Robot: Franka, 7 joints.
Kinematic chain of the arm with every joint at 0, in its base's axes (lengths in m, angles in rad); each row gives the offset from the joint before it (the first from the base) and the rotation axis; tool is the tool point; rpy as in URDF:
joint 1: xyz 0 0 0.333 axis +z
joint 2: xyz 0 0 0 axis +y
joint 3: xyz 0 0 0.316 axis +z
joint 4: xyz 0.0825 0 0 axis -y
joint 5: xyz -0.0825 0 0.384 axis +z
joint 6: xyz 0 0 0 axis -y
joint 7: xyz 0.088 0 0 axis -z
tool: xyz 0 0 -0.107 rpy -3.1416 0 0
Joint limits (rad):
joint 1: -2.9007..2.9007
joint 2: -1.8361..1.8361
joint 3: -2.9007..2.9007
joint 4: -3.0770..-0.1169
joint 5: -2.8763..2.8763
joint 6: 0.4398..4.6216
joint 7: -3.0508..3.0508
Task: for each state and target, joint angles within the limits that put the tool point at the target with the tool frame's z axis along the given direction. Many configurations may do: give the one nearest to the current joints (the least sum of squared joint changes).
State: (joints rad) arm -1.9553 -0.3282 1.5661 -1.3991 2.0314 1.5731 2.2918
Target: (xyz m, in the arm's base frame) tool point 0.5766 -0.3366 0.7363 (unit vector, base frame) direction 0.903 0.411 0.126
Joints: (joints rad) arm -2.8127 -0.5942 1.7020 -1.3081 2.2703 1.7436 2.2918
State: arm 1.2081 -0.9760 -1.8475 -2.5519 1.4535 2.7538 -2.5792
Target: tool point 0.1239 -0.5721 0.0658 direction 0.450 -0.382 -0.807
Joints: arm 1.1937 -1.0359 -2.3689 -1.8659 1.3096 3.2994 -2.5792
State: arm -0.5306 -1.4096 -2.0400 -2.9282 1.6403 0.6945 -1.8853
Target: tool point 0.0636 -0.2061 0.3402 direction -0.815 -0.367 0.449
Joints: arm 0.1276 -1.7598 -2.2509 -3.0693 1.3816 0.6981 -1.8853
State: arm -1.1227 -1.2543 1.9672 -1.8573 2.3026 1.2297 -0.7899
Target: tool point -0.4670 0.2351 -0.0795 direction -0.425 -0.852 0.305
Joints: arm -0.2784 -1.4864 2.6471 -1.4891 1.9276 0.8227 -0.7899
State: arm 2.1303 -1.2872 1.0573 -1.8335 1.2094 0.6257 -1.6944
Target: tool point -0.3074 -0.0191 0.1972 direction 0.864 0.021 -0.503
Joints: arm 1.6644 -1.7115 1.6795 -2.4511 0.8240 0.9120 -1.6944
